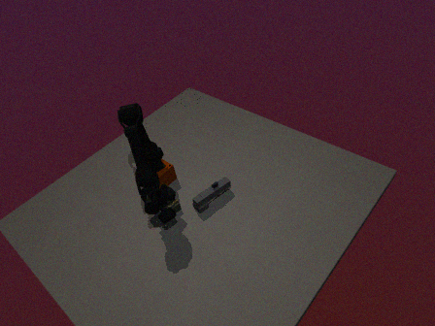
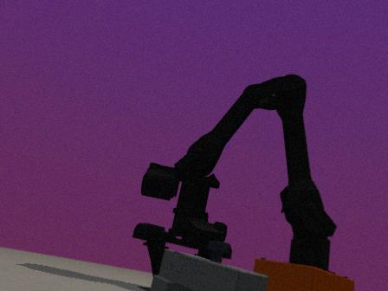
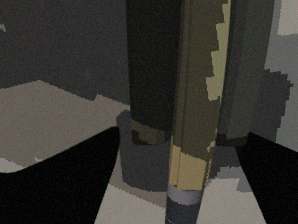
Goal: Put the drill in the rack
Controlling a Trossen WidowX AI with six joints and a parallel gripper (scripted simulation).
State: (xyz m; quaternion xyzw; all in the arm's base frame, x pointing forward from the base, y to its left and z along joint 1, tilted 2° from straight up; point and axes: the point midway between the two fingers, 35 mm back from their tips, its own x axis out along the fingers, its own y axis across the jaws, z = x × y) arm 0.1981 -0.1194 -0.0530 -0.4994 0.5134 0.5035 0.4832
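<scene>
The rack is 50 mm to the left of my gripper tip and 10 mm above it. The rest, counted from my gripper tip: grey block (220 mm to the left, 70 mm ahead, 30 mm above); then dark T-shaped drill (240 mm to the left, 70 mm ahead, 50 mm above).
</scene>
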